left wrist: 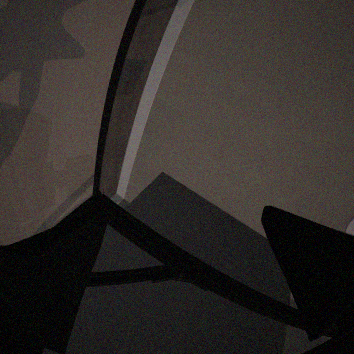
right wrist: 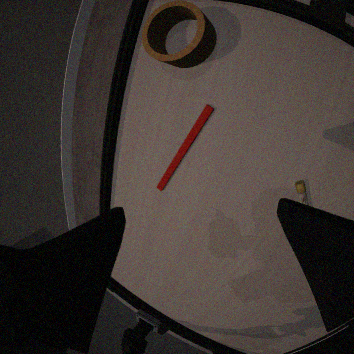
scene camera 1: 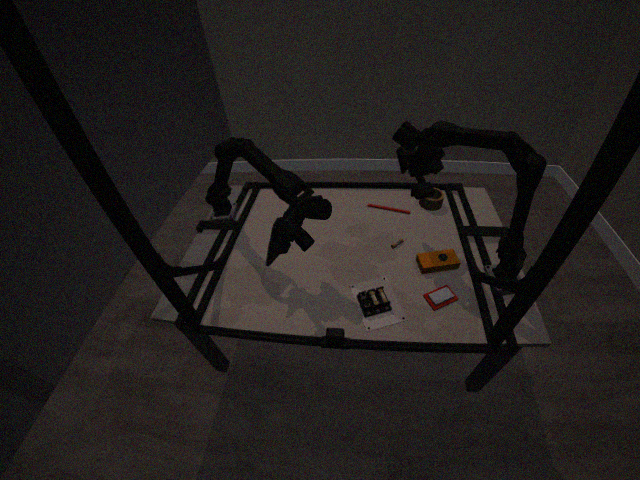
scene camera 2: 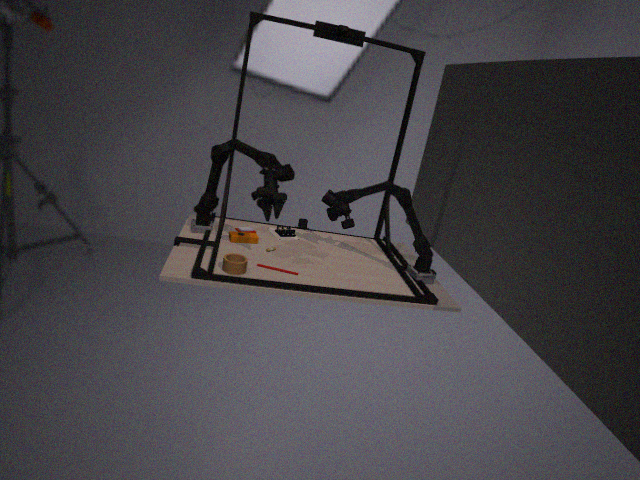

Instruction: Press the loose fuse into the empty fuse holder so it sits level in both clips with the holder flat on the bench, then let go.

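Seen in the pictures: left gripper, fingertip midpoint: [left wrist: 186, 215] [scene camera 1: 267, 262]; right gripper, fingertip midpoint: [right wrist: 203, 211] [scene camera 1: 407, 184] [scene camera 2: 272, 220]; left arm's base, origin of the base link: [right wrist: 145, 323] [scene camera 1: 223, 211] [scene camera 2: 421, 270]; right arm's base, origin of the base link: [scene camera 1: 504, 275] [scene camera 2: 202, 223].
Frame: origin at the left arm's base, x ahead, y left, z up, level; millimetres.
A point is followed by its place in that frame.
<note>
The loose fuse [scene camera 1: 397, 243] @[x 666, y -231, z -36 mm] [scene camera 2: 270, 249] @[x 670, y -220, z -38 mm] [right wrist: 300, 187] @[x 683, y -214, z -33 mm], small with brassy ends, lies on the bench; in the right wrist view a finger partly covers it. The black fuse holder [scene camera 1: 374, 301] [scene camera 2: 285, 231] rests on a white plate [scene camera 1: 385, 321] @[x 570, y -527, z -46 mm], with two pale fuses in it and a dark, seemingly empty place at its left in scene camera 1. My right gripper [scene camera 2: 272, 217] @[x 709, y -123, z 135 mm] [right wrist: 203, 211] @[x 709, y -123, z 135 mm] is open and empty, high above the bench. My left gripper [scene camera 1: 271, 257] @[x 258, y -416, z 124 mm] [scene camera 2: 347, 224] [left wrist: 186, 215] @[x 258, y -416, z 124 mm] is open and empty, raised well away from fuse and holder.
An orange box [scene camera 1: 437, 261] @[x 773, y -345, z -18 mm] [scene camera 2: 243, 237] @[x 787, y -301, z -21 mm] and a red-edged card [scene camera 1: 440, 297] @[x 747, y -473, z -34 mm] lie beside the holder. A red stick [scene camera 1: 388, 209] @[x 674, y -29, z -44 mm] [scene camera 2: 277, 269] @[x 677, y -21, z -43 mm] [right wrist: 185, 147] @[x 686, y -32, z -42 mm] and a tan ring [scene camera 1: 431, 205] @[x 844, y -51, z -22 mm] [scene camera 2: 235, 269] @[x 861, y 41, z -24 mm] [right wrist: 150, 47] @[x 831, y 22, z 2 mm] lie nearer the far frame bar in scene camera 1.
</note>
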